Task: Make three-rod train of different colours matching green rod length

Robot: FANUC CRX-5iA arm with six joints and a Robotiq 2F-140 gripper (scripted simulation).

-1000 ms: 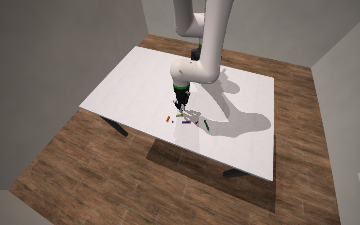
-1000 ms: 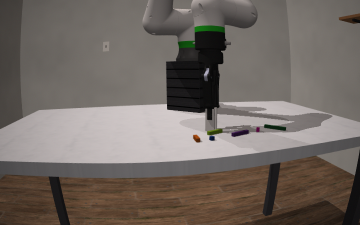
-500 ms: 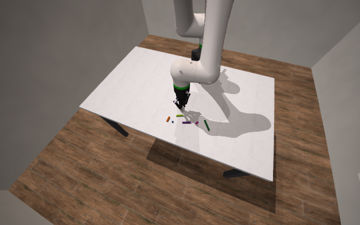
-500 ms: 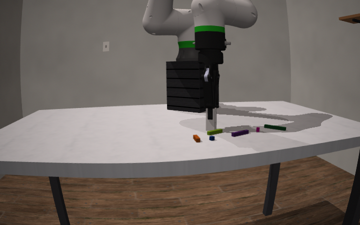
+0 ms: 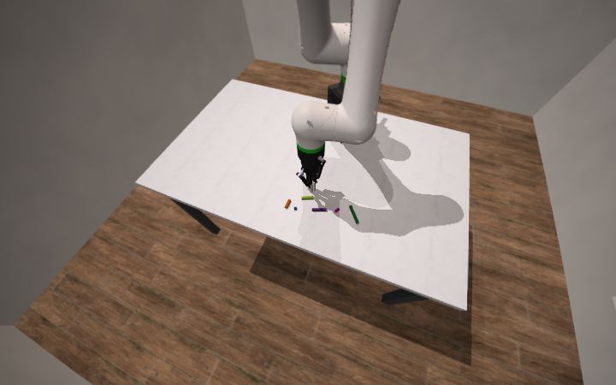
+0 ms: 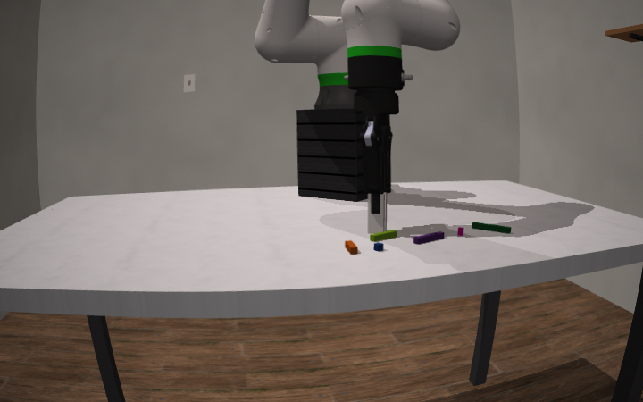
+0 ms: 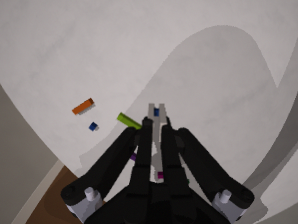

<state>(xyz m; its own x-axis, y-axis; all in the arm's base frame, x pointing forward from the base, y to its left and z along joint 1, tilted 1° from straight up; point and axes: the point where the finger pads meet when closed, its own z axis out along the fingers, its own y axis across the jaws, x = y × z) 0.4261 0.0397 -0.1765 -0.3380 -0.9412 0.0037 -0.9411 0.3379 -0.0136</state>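
The lime rod lies 5 cm ahead of my hand, 3 cm below it and 1 cm to the left of it. Round my hand: magenta rod (14 cm to the left, 3 cm below, 3 cm ahead); then orange rod (11 cm ahead, 5 cm to the right, 3 cm below); then purple rod (8 cm to the left, 7 cm ahead, 3 cm below).
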